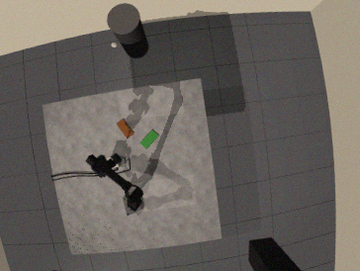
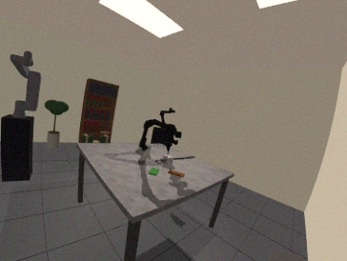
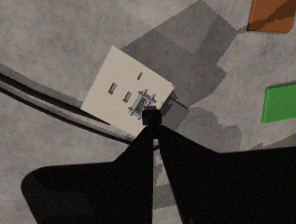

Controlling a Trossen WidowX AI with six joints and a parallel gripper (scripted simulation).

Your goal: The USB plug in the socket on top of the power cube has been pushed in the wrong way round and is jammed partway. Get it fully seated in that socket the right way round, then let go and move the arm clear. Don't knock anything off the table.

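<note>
Now: gripper tip 20 mm above the dark USB plug. Also, from my gripper tip: orange block 240 mm ahead, 130 mm below, 60 mm to the right; then green block 240 mm to the right, 150 mm ahead, 130 mm below.
</note>
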